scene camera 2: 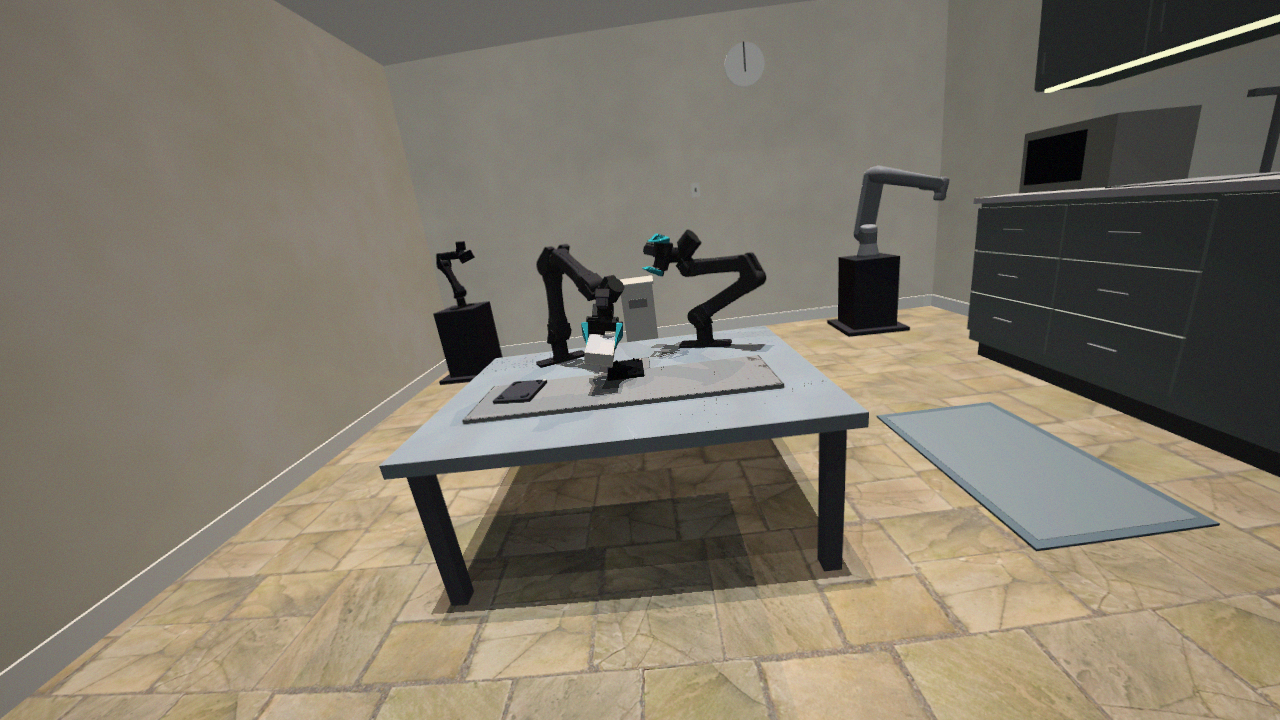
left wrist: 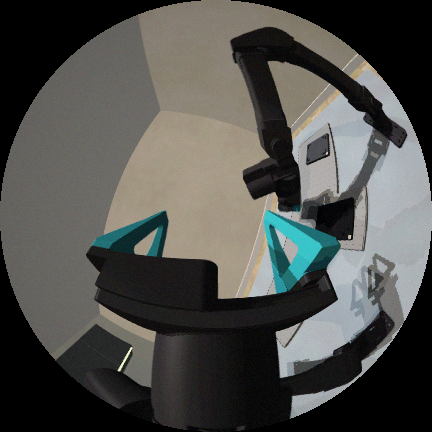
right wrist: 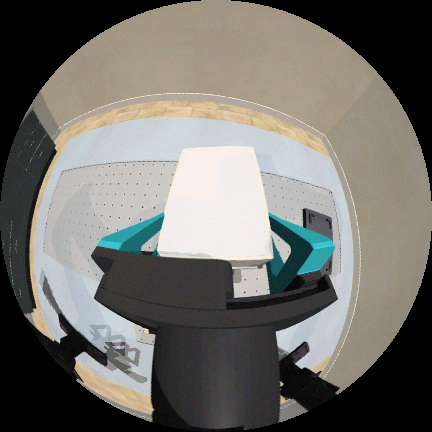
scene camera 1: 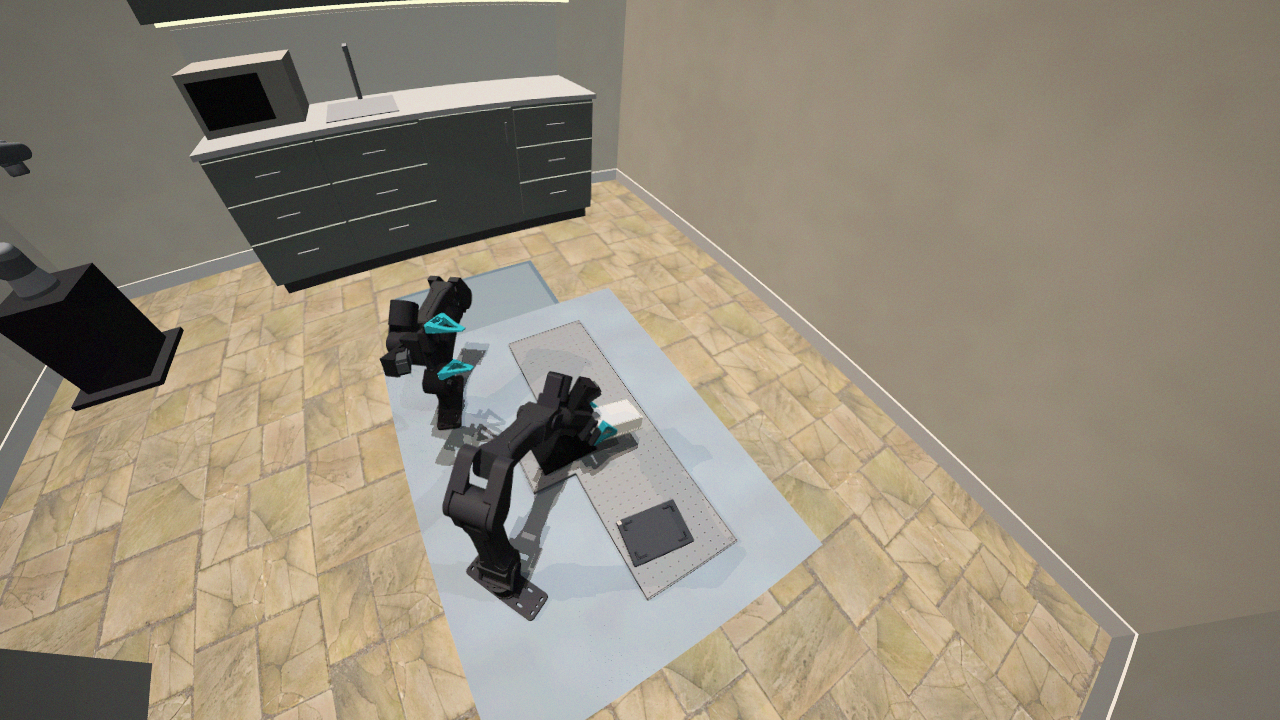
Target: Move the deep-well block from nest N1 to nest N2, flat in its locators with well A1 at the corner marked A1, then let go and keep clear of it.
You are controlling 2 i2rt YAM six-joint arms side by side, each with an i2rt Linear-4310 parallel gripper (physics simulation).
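Frame: origin at the left arm's base, x down, y left, z ahead, level; centimetres.
Seen in the pictures: left gripper, fingertip midpoint: (scene camera 2: 646,255) (left wrist: 215,215) (scene camera 1: 468,349); right gripper, fingertip midpoint: (scene camera 2: 601,347) (left wrist: 290,196) (right wrist: 215,215) (scene camera 1: 608,421); left arm's base, link origin: (scene camera 2: 705,344) (right wrist: 80,339) (scene camera 1: 451,402); right arm's base, link origin: (scene camera 2: 562,359) (right wrist: 280,365) (scene camera 1: 506,584).
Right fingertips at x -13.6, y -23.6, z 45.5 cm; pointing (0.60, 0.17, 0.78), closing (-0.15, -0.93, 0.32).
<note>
Pixels of each thing's middle, then the offset from my right fingertips to it. Level surfaces: height alone.
- white deep-well block, body centre: (right wrist: 216,199) (scene camera 1: 613,419) (scene camera 2: 600,350) dx +0.2, dy +0.4, dz +1.7 cm
- black nest, body centre: (scene camera 1: 561,444) (left wrist: 332,219) (scene camera 2: 625,367) dx +11.2, dy +1.8, dz -12.8 cm
- flat dark grey nest, body centre: (scene camera 1: 655,531) (right wrist: 320,243) (scene camera 2: 521,390) (left wrist: 316,148) dx +11.4, dy -27.6, dz +7.0 cm
- perforated plate, surface height: dx +12.3 cm
- pale blue table, surface height: dx +13.6 cm
The white deep-well block (scene camera 1: 619,414) (scene camera 2: 599,349) (right wrist: 215,190) is in my right gripper (scene camera 1: 601,420) (scene camera 2: 602,334) (right wrist: 215,215), which is shut on its two sides. They hang above the perforated plate. Below and beside them is a black nest (scene camera 1: 565,454) (scene camera 2: 626,368) (left wrist: 336,219). A flat dark grey nest (scene camera 1: 657,530) (scene camera 2: 520,391) (left wrist: 318,148) (right wrist: 319,220) with corner locators lies near the plate's end. Both nests show a small white corner mark; no lettering is readable. The block's wells and A1 are hidden. My left gripper (scene camera 1: 467,347) (scene camera 2: 646,257) (left wrist: 215,215) is open and empty, far from the block.
The perforated plate (scene camera 1: 684,479) (scene camera 2: 716,380) lies on the pale blue table (scene camera 1: 760,537) (scene camera 2: 787,411). Both arms rise from the table's far side in scene camera 2. A cabinet counter (scene camera 1: 501,94) and another robot on a black pedestal (scene camera 2: 868,291) stand away from the table.
</note>
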